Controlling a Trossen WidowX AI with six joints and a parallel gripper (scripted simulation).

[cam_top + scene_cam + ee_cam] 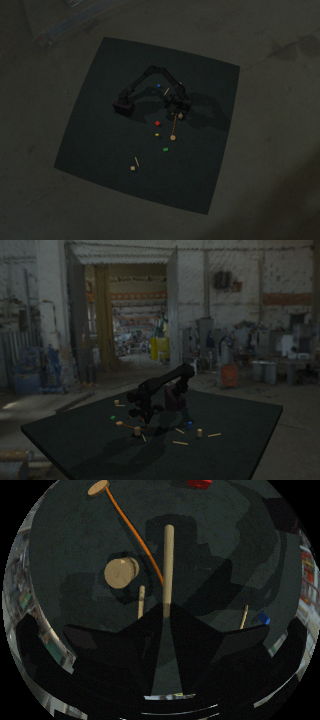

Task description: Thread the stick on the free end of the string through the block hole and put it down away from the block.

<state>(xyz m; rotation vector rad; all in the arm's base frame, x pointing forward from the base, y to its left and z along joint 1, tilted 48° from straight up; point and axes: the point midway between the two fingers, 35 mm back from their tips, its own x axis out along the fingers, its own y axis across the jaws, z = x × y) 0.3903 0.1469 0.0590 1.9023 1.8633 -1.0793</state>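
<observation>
The red block lies 160 mm to the right of my gripper tip, 100 mm behind it and 40 mm below it. The rest, counted from my gripper tip: round wooden button 220 mm to the right, 50 mm below, 50 mm ahead; wooden cylinder 40 mm to the right, 40 mm below, 40 mm ahead; thin stick 10 mm to the right.
</observation>
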